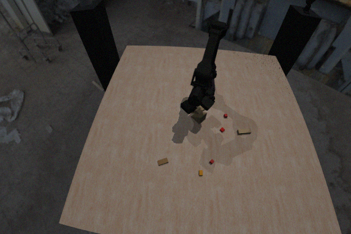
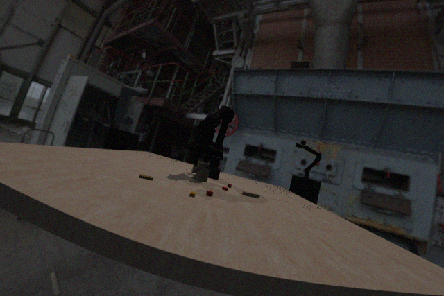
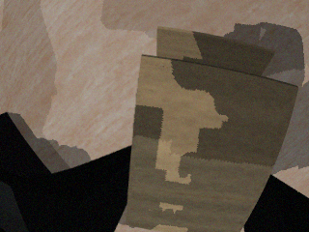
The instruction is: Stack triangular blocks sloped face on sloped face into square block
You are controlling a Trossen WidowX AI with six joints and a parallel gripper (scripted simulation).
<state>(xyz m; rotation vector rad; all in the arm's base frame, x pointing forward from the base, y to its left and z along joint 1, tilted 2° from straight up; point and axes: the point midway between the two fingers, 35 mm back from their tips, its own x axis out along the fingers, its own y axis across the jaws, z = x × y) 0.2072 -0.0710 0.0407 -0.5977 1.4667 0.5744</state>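
Right now my gripper tip is 10 mm below the triangular block. The rest, counted from my gripper tip: tan flat block 100 mm ahead, 270 mm to the left, 60 mm below; then brown flat block 280 mm ahead, 160 mm to the right, 60 mm below; then small yellow cube 330 mm ahead, 20 mm to the left, 60 mm below.
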